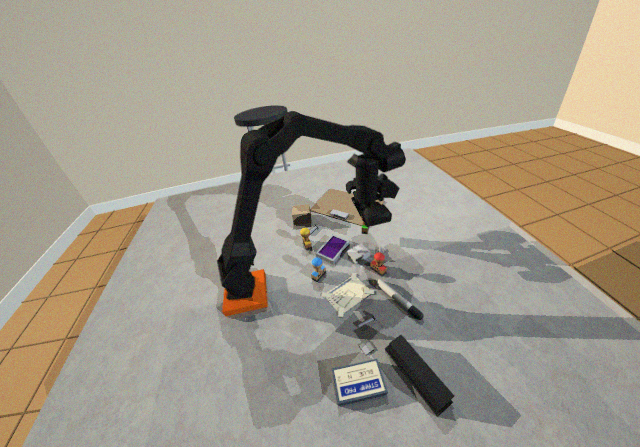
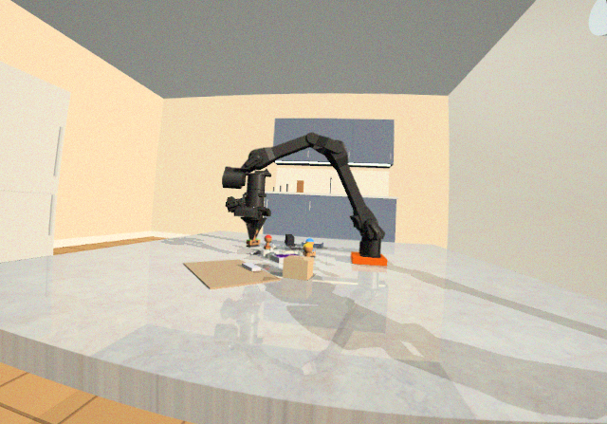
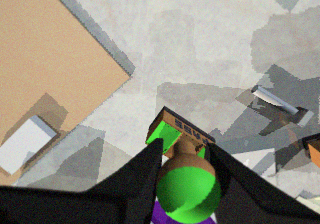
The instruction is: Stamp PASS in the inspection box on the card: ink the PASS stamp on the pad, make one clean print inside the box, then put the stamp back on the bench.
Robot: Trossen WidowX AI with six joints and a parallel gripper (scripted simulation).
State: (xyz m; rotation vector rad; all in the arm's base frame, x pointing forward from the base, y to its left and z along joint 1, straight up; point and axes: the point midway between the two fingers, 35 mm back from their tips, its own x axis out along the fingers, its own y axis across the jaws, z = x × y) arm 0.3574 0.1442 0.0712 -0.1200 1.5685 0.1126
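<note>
Right now the purple ink pad is 110 mm behind my gripper tip, 30 mm to the right of it and 50 mm below it. Round my gripper tip: yellow-knobbed stamp: 180 mm behind, 40 mm below; green-knobbed stamp: right at my gripper tip; red-knobbed stamp: 130 mm to the right, 40 mm below.
</note>
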